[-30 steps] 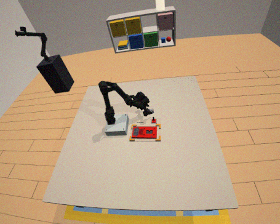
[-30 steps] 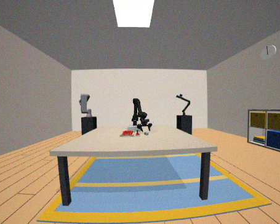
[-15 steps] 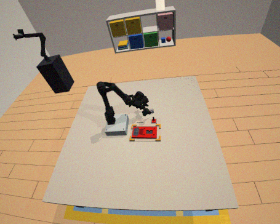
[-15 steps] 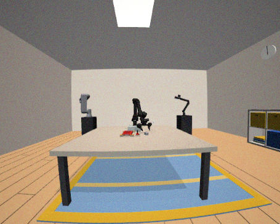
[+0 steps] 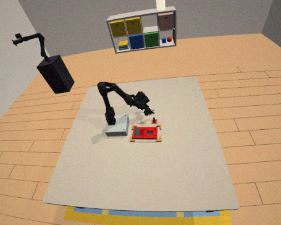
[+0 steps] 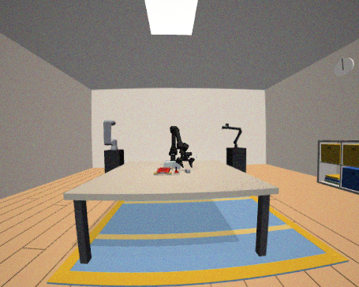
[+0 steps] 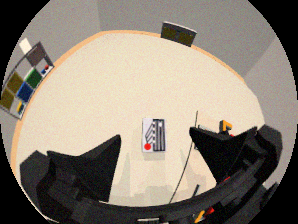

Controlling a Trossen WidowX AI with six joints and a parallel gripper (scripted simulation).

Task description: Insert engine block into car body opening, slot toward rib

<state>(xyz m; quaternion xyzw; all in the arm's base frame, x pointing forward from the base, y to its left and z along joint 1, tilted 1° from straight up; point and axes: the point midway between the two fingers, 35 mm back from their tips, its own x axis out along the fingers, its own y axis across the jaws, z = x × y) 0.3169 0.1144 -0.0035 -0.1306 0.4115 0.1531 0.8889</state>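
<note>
Right now my gripper tip is 3 cm above the engine block.
</note>
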